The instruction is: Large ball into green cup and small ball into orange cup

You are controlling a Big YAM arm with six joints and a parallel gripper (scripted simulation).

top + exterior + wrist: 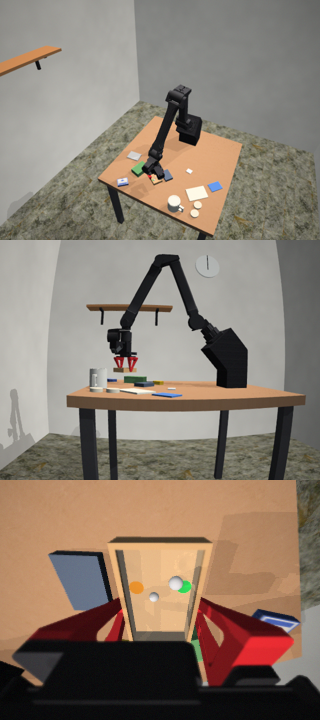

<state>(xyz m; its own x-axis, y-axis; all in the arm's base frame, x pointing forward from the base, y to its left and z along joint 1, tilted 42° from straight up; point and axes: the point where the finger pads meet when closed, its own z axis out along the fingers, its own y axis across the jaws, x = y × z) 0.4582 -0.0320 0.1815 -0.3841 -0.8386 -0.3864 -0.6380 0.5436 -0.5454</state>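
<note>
The wooden puzzle is 10 mm below my hand. Round my hand: yellow block (170 mm behind, 100 mm to the right, 70 mm below); dark blue block (100 mm behind, 40 mm to the left, 70 mm below); green block (40 mm behind, 160 mm to the right, 60 mm below).
</note>
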